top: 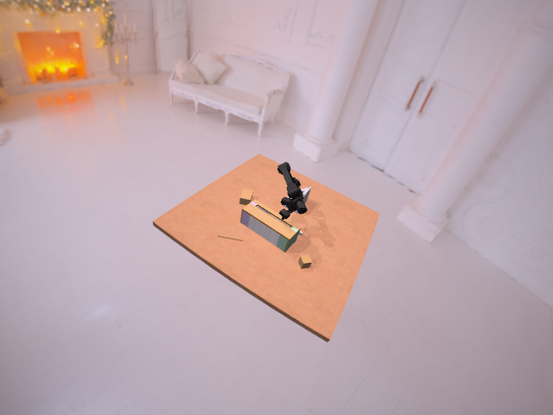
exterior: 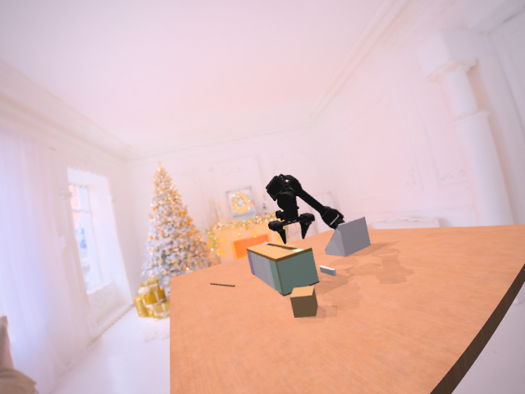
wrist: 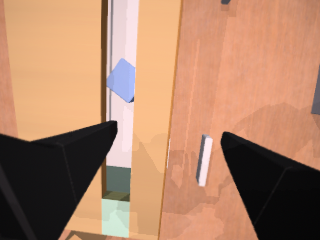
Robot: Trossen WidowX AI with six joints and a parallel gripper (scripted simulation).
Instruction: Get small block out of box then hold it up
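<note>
Now: gripper tip 60 mm above the small blue block, 50 mm short of it and 40 mm to the left of it. From my gripper tip the other things lie so: tan cube (260 mm to the left, 160 mm ahead, 110 mm below); then thin stick (290 mm ahead, 220 mm to the right, 140 mm below).
</note>
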